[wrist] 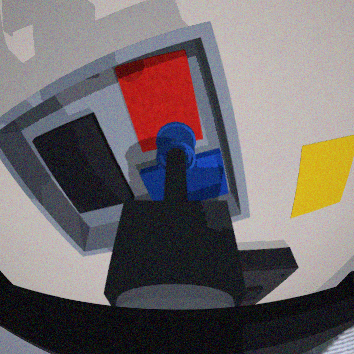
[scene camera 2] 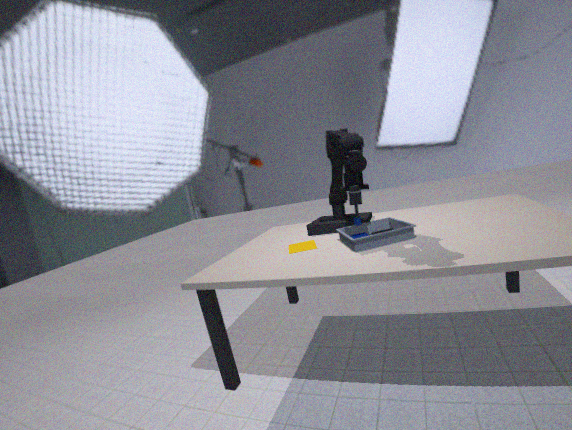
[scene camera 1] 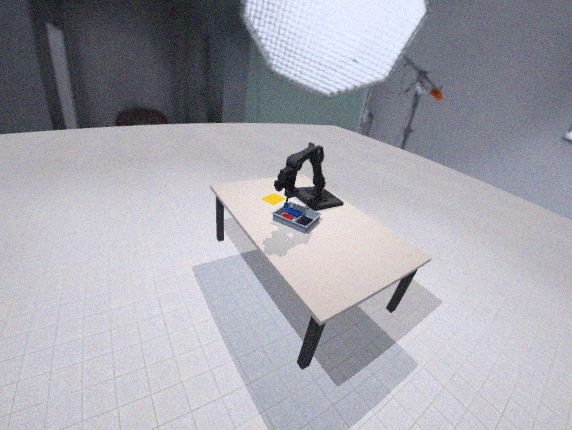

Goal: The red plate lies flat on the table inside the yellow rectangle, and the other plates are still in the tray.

Observation:
My suction cup carries nothing. The cup hangs 8 cm from the middle of a red plate, above it. A dark plate rests on a grey tray. A blue plate rests on the grey tray.

